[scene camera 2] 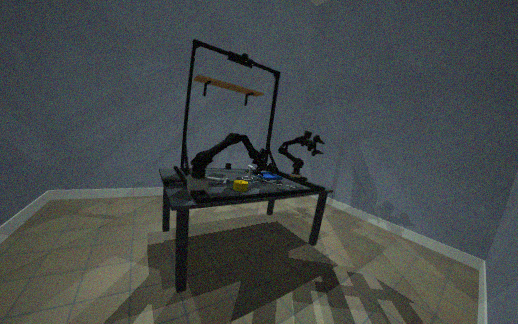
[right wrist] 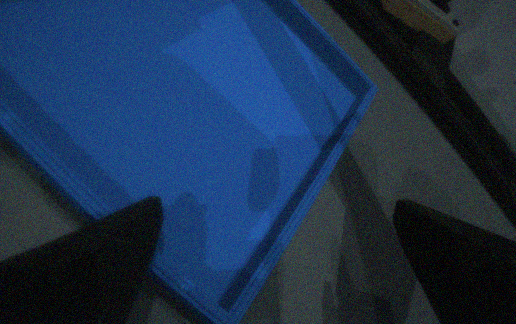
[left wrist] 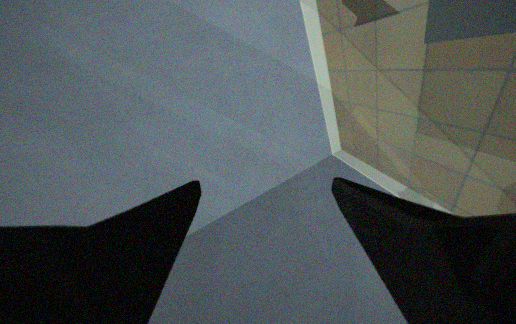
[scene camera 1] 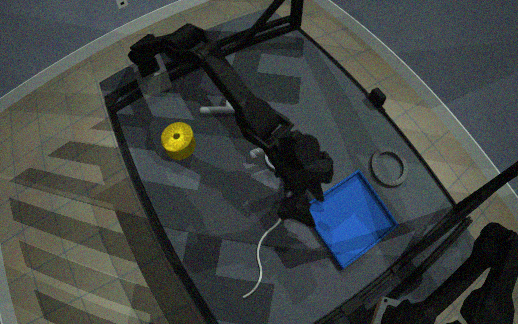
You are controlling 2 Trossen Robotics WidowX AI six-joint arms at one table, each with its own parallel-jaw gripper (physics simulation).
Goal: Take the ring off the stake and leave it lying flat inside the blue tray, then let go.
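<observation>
The blue tray lies on the table with no ring in it. A pale upright stub, apparently the stake, stands left of the right gripper in scene camera 1. A whitish curved piece beside it may be the ring; the dark arm hides the rest, so I cannot tell whether it is around the stake. My right gripper is open and empty above the tray's near corner. My left gripper is open and empty, raised away from the table.
A grey ring lies flat on the table beside the tray. A yellow spool stands farther left in scene camera 1. A pale rod and a white cord lie nearby. A black frame rises over the table.
</observation>
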